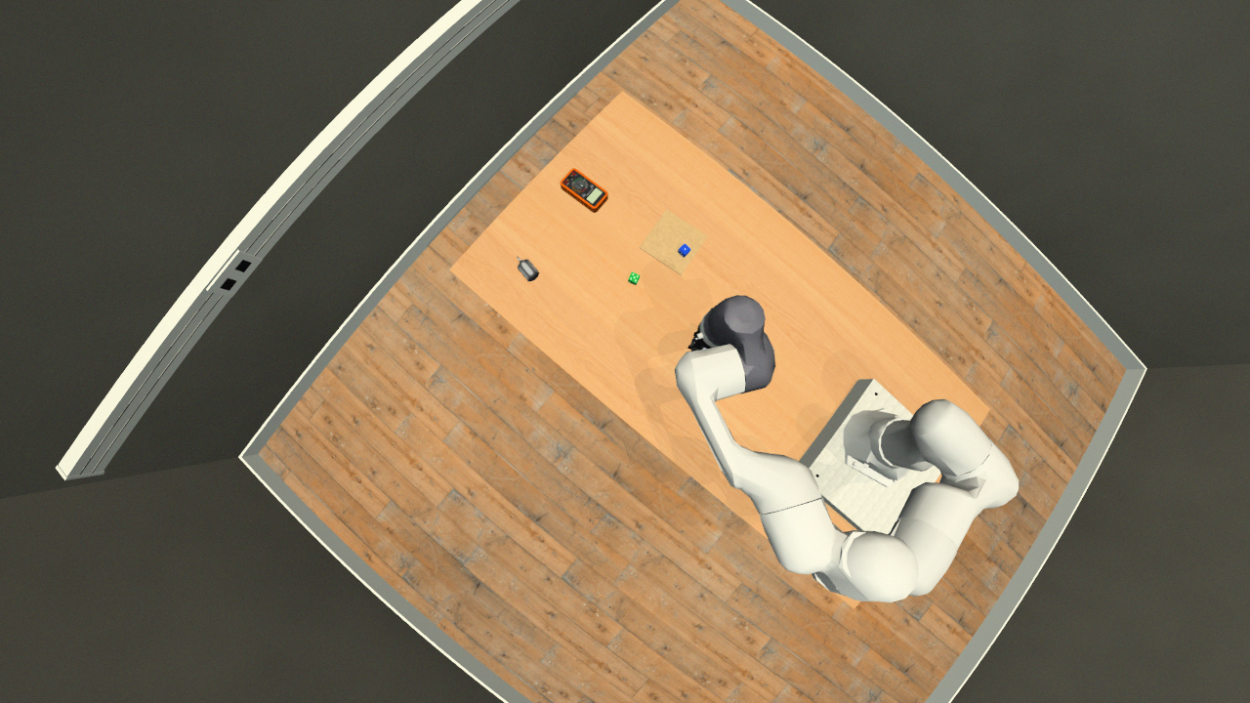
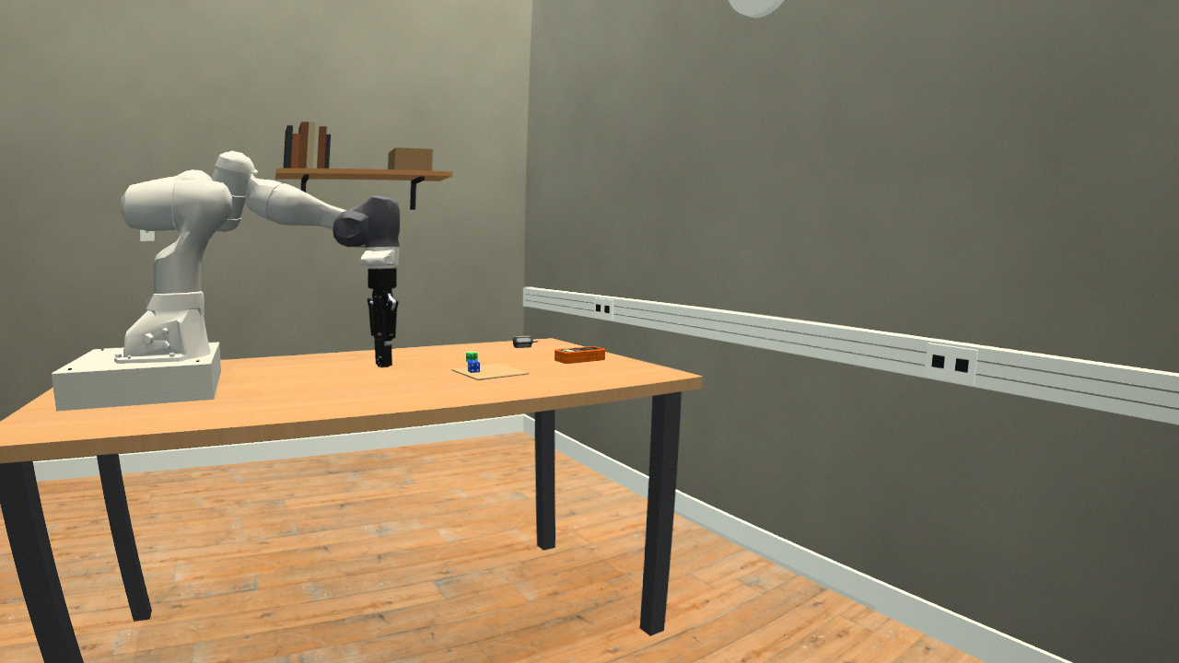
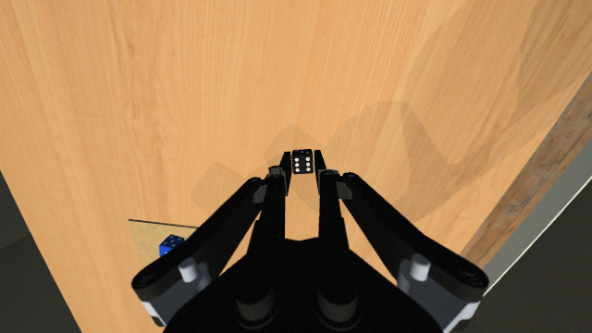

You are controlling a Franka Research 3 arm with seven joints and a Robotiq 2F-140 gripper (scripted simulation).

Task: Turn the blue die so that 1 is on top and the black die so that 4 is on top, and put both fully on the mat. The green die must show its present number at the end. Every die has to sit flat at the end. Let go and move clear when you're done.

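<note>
The black die is 20 mm below my hand. Round my hand: tan mat 220 mm ahead, 180 mm to the right, 40 mm below; then blue die 180 mm ahead, 180 mm to the right, 20 mm below; then green die 240 mm ahead, 30 mm to the right, 20 mm below.
</note>
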